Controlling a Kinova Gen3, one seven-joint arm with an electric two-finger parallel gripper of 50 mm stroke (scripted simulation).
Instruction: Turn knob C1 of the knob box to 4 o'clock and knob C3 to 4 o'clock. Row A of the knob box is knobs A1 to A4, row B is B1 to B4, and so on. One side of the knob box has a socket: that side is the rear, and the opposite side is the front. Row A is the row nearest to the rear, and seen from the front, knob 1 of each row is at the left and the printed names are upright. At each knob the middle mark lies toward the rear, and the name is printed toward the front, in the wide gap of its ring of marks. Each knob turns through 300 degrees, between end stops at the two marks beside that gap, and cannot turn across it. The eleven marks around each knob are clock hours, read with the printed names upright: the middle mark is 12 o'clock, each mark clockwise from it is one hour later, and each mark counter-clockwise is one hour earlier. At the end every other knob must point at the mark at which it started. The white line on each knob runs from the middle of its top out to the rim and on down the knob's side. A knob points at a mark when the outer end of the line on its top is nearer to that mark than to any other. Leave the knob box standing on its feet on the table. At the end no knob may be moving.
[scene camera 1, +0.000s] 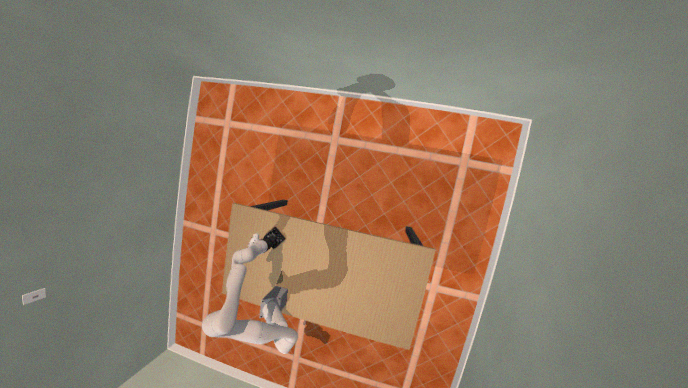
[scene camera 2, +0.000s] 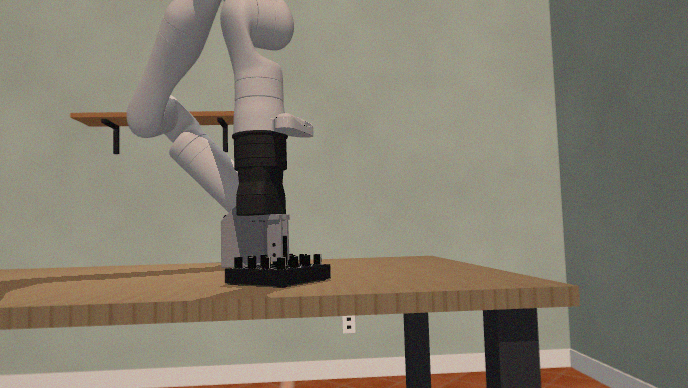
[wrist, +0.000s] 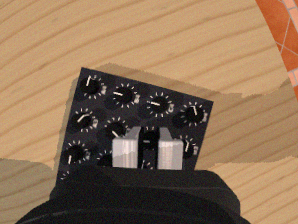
Path:
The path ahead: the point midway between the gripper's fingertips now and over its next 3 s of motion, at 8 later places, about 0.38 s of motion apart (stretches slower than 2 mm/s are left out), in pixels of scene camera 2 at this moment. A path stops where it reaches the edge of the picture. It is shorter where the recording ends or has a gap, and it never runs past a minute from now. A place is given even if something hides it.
My gripper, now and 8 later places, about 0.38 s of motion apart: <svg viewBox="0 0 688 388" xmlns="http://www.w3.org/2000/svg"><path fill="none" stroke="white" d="M278 260L278 261L277 260L275 248L276 238L276 236L281 235L284 232L284 227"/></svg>

